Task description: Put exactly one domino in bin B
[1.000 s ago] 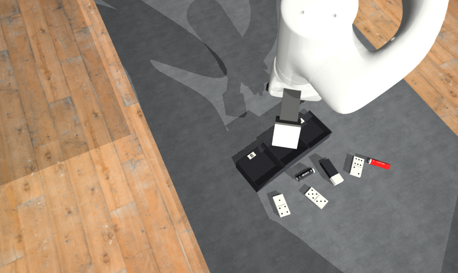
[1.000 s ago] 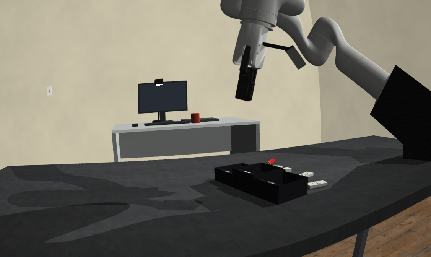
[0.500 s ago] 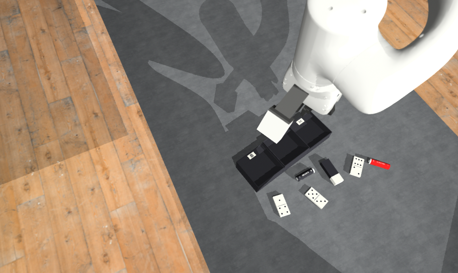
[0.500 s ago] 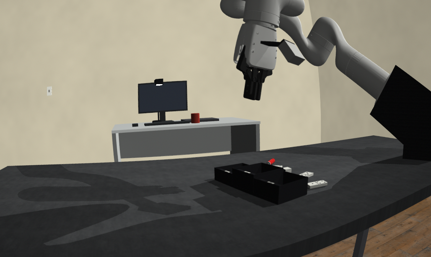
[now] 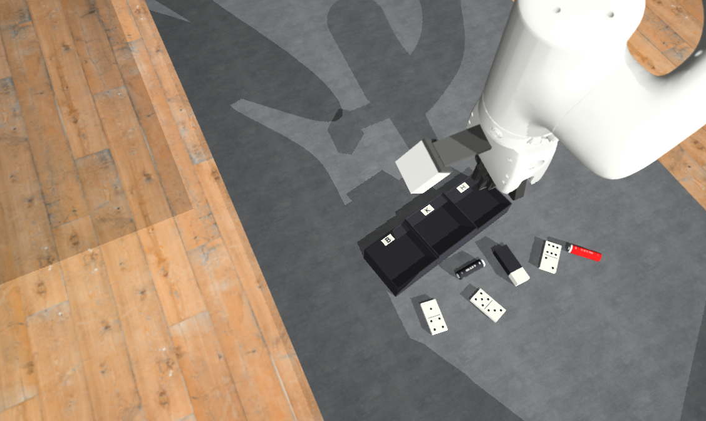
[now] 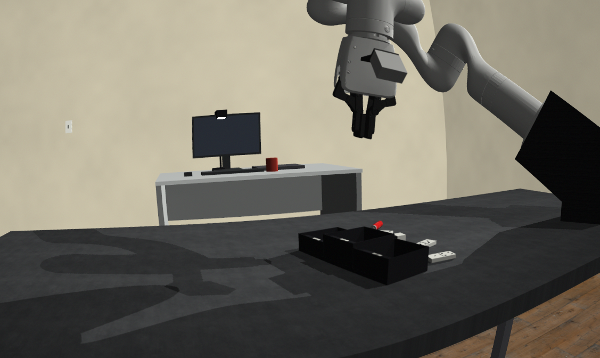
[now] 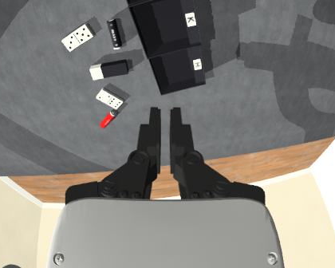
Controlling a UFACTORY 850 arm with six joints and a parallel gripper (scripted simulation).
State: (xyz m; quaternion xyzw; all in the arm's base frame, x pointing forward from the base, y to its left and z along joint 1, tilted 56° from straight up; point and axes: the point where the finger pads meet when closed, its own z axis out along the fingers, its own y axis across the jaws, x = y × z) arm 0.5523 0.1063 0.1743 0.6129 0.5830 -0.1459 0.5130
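My gripper is now 190 mm above the black bin row, 30 mm short of it and 20 mm to the right of it. The rest, counted from my hand: black battery (210 mm below, 50 mm behind, 20 mm to the left); red battery (210 mm below, 150 mm to the right, 140 mm behind); black-and-white block (210 mm below, 90 mm behind, 40 mm to the right).
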